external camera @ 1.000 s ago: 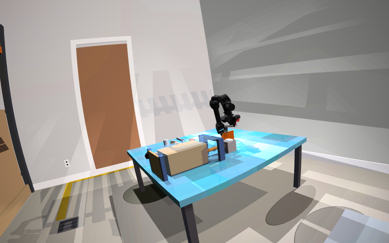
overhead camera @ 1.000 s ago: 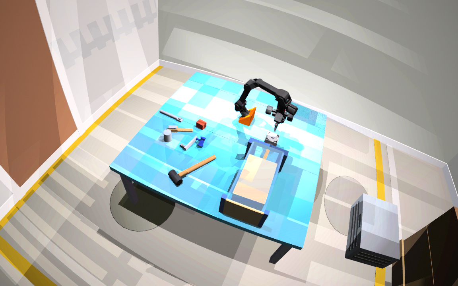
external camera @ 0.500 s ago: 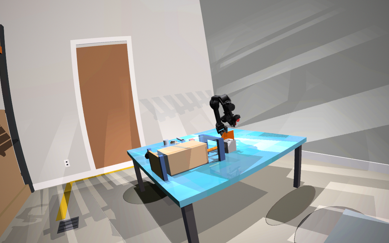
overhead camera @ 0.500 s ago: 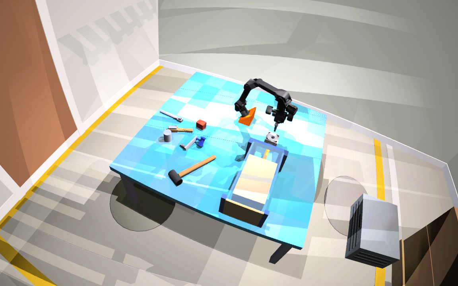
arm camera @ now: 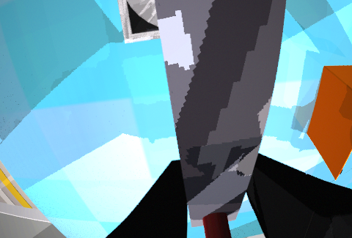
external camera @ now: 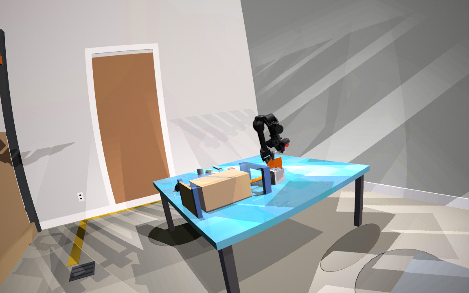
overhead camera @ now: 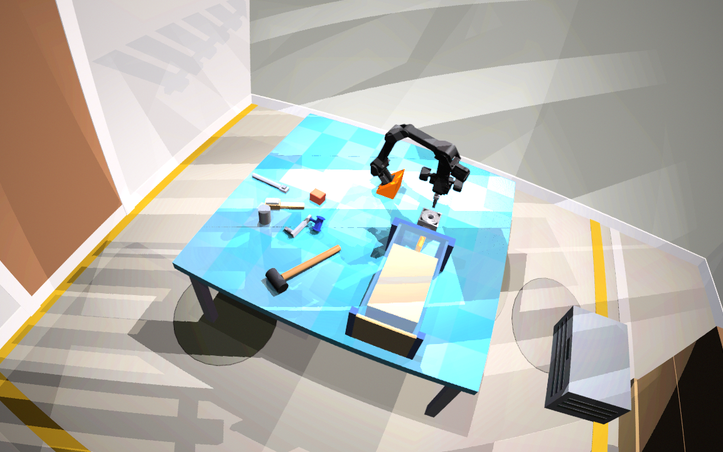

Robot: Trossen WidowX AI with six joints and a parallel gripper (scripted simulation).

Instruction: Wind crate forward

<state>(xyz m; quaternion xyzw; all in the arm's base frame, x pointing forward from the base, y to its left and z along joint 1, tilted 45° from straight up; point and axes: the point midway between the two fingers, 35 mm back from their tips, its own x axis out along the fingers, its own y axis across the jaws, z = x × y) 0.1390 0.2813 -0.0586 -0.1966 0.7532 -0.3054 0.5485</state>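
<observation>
The winch handle lies 2 cm above my gripper tip and 1 cm ahead of it. From my gripper tip the other things lie so: clear-panelled cubby 48 cm ahead, 7 cm below, 2 cm to the right; red knob 4 cm above, 3 cm behind; grey winch 15 cm below, 6 cm ahead, 1 cm to the right.
</observation>
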